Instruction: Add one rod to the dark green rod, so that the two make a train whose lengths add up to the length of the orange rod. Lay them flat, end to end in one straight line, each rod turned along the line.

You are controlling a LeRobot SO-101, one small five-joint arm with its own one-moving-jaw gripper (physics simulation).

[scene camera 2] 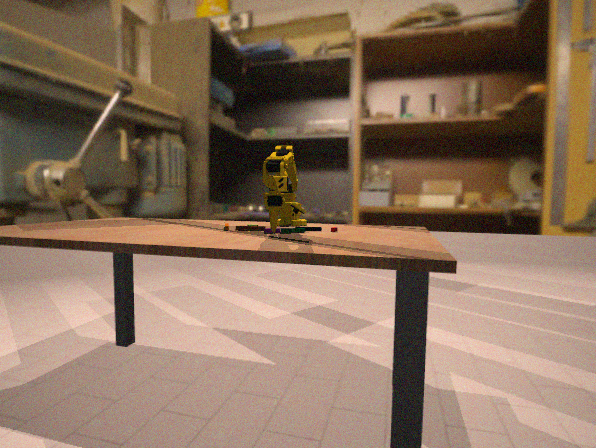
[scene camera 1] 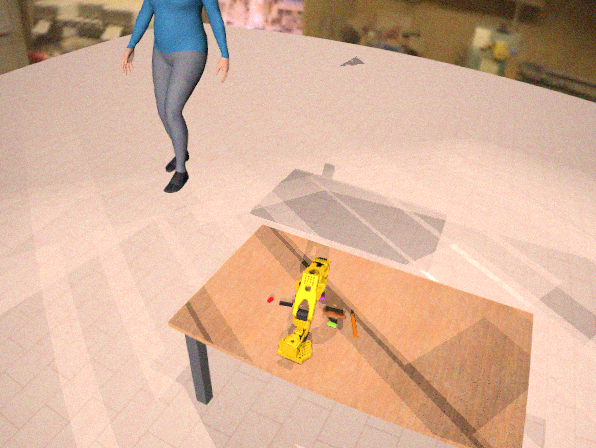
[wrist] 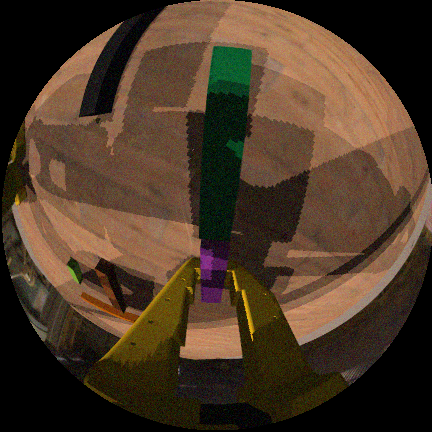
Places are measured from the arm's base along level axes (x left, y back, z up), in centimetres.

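Pixels of known places: hand at its tool point: (scene camera 2: 273, 230) (scene camera 1: 317, 298) (wrist: 201, 267); arm's base at its link origin: (scene camera 2: 287, 225) (scene camera 1: 297, 345).
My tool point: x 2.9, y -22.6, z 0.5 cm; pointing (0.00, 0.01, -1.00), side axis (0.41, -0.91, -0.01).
For each thing: its top centre in the pictures, then the offset to it from my tool point.
- dark green rod at its top centre: (wrist: 223, 141) (scene camera 2: 292, 228) dx +4.8, dy +1.7, dz +0.5 cm
- purple rod at its top centre: (wrist: 211, 282) (scene camera 2: 271, 228) (scene camera 1: 318, 296) dx -0.1, dy -0.6, dz +0.5 cm
- orange rod at its top centre: (wrist: 105, 310) (scene camera 2: 226, 224) (scene camera 1: 354, 324) dx -16.0, dy +6.0, dz +0.5 cm
- black rod at its top centre: (scene camera 2: 308, 227) (scene camera 1: 289, 303) dx +7.5, dy +7.5, dz +0.5 cm
- brown rod at its top centre: (wrist: 111, 297) (scene camera 2: 250, 226) (scene camera 1: 334, 313) dx -8.0, dy +4.4, dz +0.5 cm
- lime green rod at its top centre: (wrist: 72, 274) (scene camera 1: 332, 323) dx -9.4, dy +9.2, dz +0.5 cm
- red rod at its top centre: (scene camera 2: 334, 227) (scene camera 1: 270, 298) dx +14.3, dy +8.7, dz +0.5 cm
The dark green rod (wrist: 224, 170) (scene camera 2: 293, 230) lies flat on the table; my arm hides it in scene camera 1. My gripper (wrist: 214, 272) is shut on the purple rod (wrist: 212, 294) (scene camera 1: 322, 298) (scene camera 2: 268, 231), with a jaw on each side. The purple rod is low at the table, at the near end of the dark green rod in the wrist view. The two look end to end and roughly in line, with no gap showing; whether they touch or are level I cannot tell. The orange rod (scene camera 1: 354, 324) (wrist: 106, 306) (scene camera 2: 226, 227) lies apart, partly behind a jaw in the wrist view.
A black rod (scene camera 1: 285, 303) (wrist: 110, 70) (scene camera 2: 314, 229) lies beside the dark green one. A brown rod (scene camera 1: 334, 313) (wrist: 111, 286) and a lime green rod (scene camera 1: 332, 324) (wrist: 74, 271) lie near the orange one. A red rod (scene camera 1: 270, 299) (scene camera 2: 334, 229) lies beyond the black rod.
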